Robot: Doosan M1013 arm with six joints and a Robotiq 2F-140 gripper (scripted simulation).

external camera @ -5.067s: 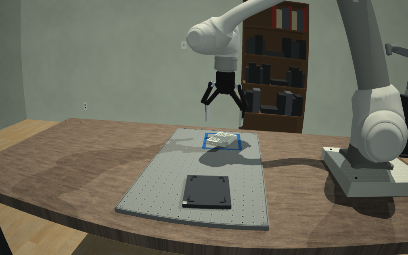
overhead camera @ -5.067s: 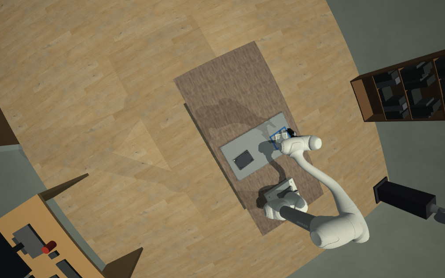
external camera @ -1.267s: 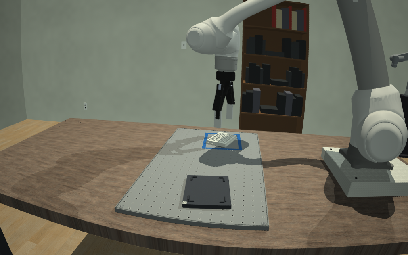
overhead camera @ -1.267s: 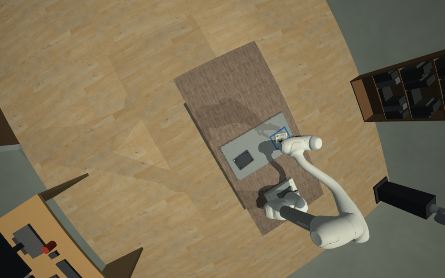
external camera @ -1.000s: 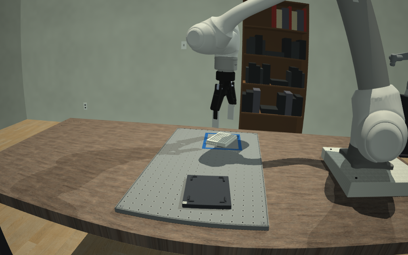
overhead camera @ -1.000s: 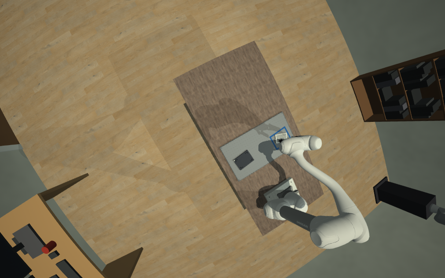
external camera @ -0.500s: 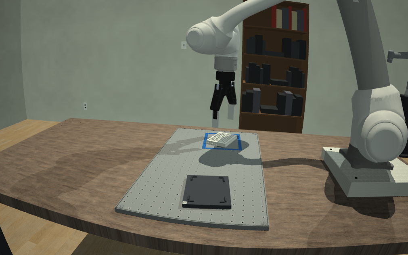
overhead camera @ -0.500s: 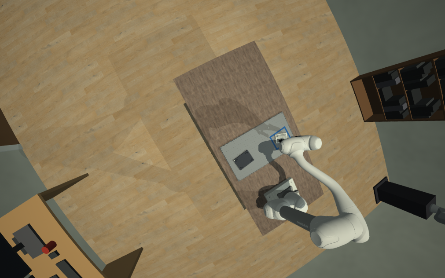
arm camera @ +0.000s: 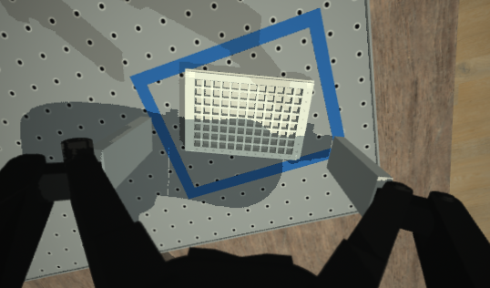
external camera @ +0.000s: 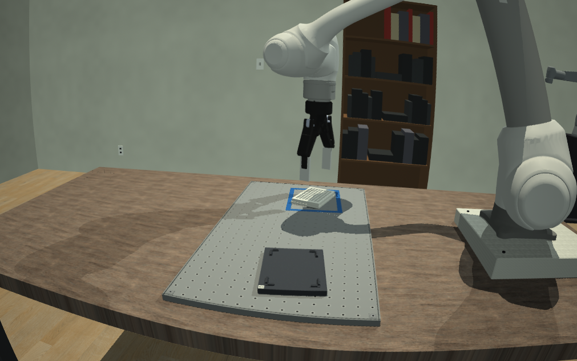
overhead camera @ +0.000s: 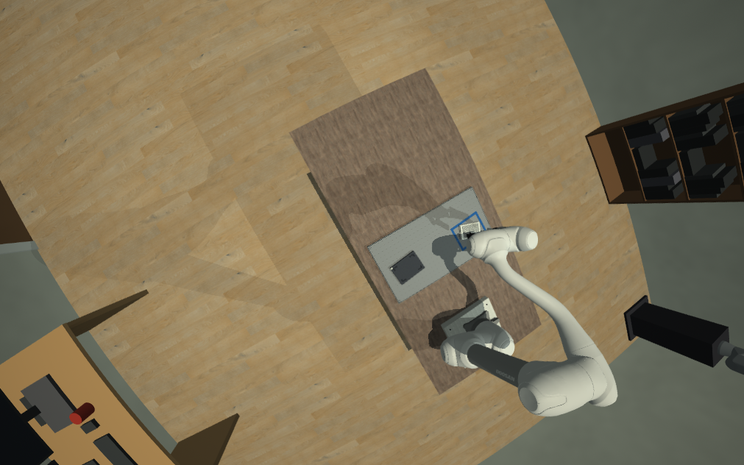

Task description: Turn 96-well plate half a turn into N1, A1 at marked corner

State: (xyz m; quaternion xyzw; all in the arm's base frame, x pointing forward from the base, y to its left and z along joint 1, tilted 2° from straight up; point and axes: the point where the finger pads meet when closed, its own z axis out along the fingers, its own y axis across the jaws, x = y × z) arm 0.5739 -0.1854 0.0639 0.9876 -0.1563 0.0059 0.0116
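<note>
My hand is 80 mm above the white 96-well plate. From my hand the other things lie so: A1 label: 500 mm to the left, 70 mm below, 30 mm ahead; then dark plate nest N1: 420 mm to the left, 80 mm below, 10 mm behind.
</note>
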